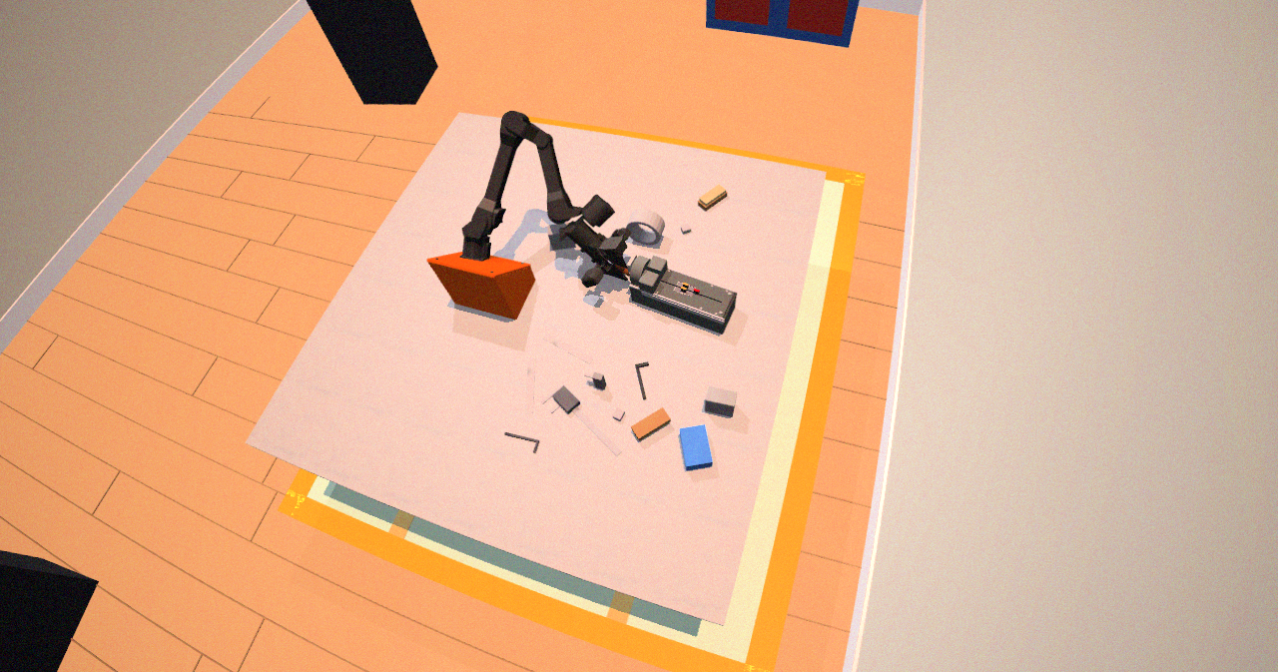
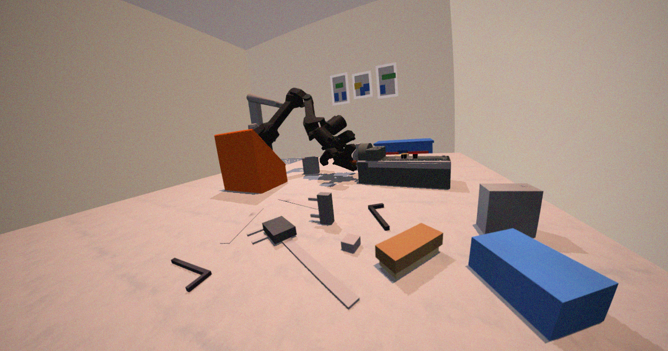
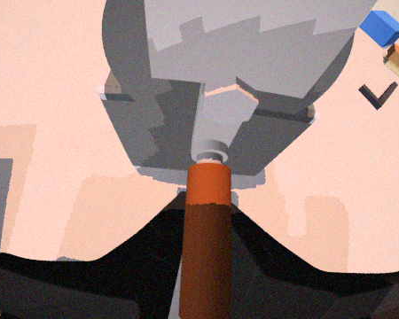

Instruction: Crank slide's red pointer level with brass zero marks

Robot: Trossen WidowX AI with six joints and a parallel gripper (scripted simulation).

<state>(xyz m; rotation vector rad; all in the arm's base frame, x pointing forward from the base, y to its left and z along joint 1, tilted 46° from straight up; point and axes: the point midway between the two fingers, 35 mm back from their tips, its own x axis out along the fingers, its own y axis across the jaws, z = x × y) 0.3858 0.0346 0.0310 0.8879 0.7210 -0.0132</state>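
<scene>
My gripper tip is 30 mm below the crank handle, 20 mm past it and 10 mm to the right of it. Also, from my gripper tip: red pointer 190 mm ahead, 50 mm to the right, 50 mm above; blue block 430 mm to the right, 240 mm ahead, 10 mm below.
</scene>
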